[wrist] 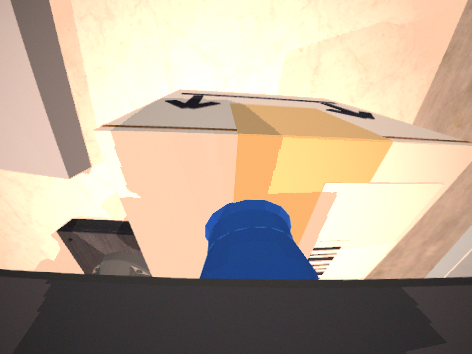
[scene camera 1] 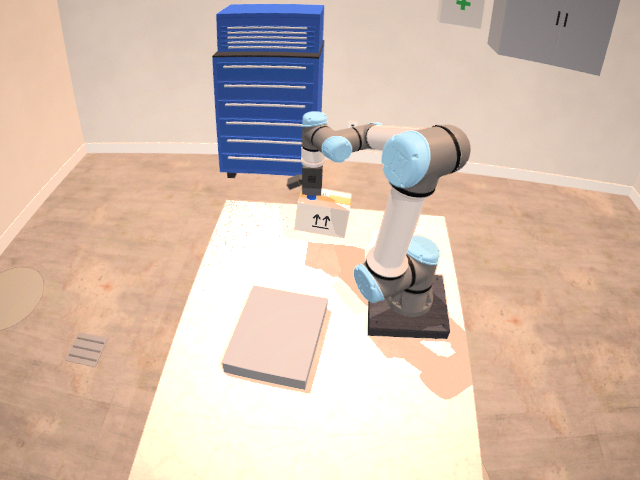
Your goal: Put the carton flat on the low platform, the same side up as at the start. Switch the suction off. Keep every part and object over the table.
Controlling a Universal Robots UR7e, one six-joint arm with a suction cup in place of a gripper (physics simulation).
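Places are measured from the arm's base along level axes (x right, y back, z down), in metres.
Pixels of known places: hand, its tool point: (wrist: 247,214) (scene camera 1: 311,200); arm's base, origin of its link: (wrist: 131,272) (scene camera 1: 409,299).
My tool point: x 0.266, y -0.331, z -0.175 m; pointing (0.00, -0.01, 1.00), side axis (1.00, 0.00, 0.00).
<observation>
For each thing: its middle in the pictures, then the offset to it from my tool point. Level surfaces: height alone.
- white carton, middle of its body: (wrist: 254,215) (scene camera 1: 323,211) dx +0.008, dy +0.040, dz +0.047 m
- low grey platform, middle of its body: (scene camera 1: 277,334) dx -0.424, dy -0.074, dz +0.190 m
- table, height of its surface: dz +0.215 m
The white carton (scene camera 1: 320,218) (wrist: 175,165) has an orange-yellow tape strip across its top and two arrows on its side, which point up in the scene view. It hangs above the back part of the table, with its shadow apart from it, and looks slightly tilted. My blue suction cup (scene camera 1: 311,197) (wrist: 248,217) is on the carton's top face, left of its middle in the scene view, and holds it. The low grey platform (scene camera 1: 279,330) (wrist: 30,110) lies on the table nearer the front, apart from the carton, with a bare top.
The robot's dark base plate (scene camera 1: 408,326) (wrist: 82,245) stands on the right side of the table (scene camera 1: 361,428), to the right of the platform. A blue drawer cabinet (scene camera 1: 266,95) stands on the floor behind the table's back edge, near the carton.
</observation>
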